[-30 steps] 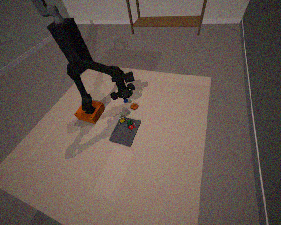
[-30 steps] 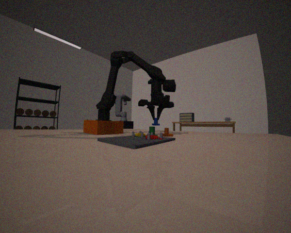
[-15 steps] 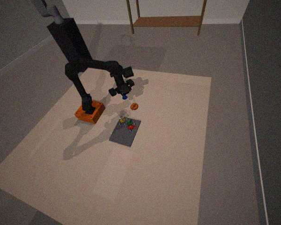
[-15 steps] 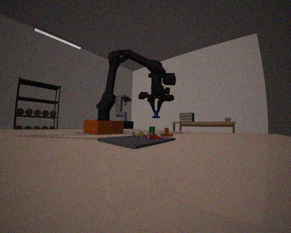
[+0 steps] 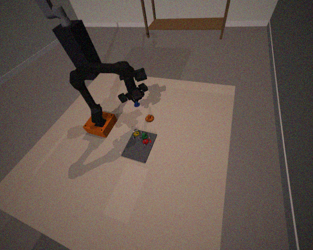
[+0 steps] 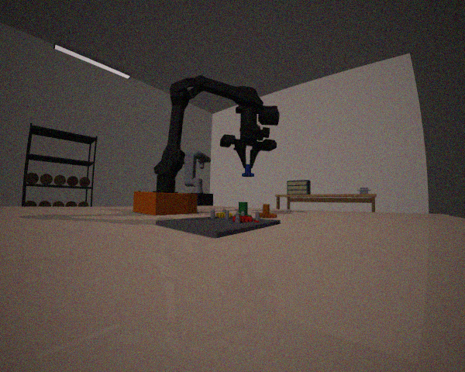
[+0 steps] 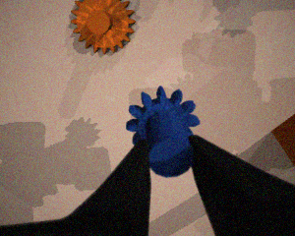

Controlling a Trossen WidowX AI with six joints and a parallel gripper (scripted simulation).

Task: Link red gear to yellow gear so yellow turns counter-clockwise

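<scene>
Now: the green gear 17 cm to the right of my gripper tip, 13 cm below it and 8 cm ahead of it. From my gripper tip the other things lie so: orange gear (14 cm below, 7 cm ahead, 1 cm to the right); then yellow gear (16 cm to the right, 14 cm below, 2 cm ahead); then blue gear (1 cm below).
</scene>
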